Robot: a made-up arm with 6 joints. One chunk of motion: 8 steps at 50 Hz.
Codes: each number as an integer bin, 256 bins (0 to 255) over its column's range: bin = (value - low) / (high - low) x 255, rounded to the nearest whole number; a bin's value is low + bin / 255 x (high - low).
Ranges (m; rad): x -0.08..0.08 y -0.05..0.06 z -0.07..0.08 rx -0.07..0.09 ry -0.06..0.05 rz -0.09..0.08
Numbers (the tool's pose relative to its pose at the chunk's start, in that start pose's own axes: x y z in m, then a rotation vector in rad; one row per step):
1: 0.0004 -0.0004 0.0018 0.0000 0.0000 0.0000
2: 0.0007 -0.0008 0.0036 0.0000 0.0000 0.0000
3: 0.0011 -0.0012 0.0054 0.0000 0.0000 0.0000
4: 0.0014 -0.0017 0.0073 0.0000 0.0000 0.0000
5: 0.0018 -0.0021 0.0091 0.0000 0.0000 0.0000
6: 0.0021 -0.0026 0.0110 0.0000 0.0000 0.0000
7: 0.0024 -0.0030 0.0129 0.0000 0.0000 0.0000
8: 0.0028 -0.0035 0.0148 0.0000 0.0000 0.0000
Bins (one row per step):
1: 128 115 122 112 139 135
2: 129 114 125 112 139 135
3: 129 113 128 112 139 135
4: 130 112 131 112 139 135
5: 130 111 134 112 139 135
6: 131 110 138 112 139 135
7: 131 109 141 112 139 135
8: 132 108 144 112 139 135

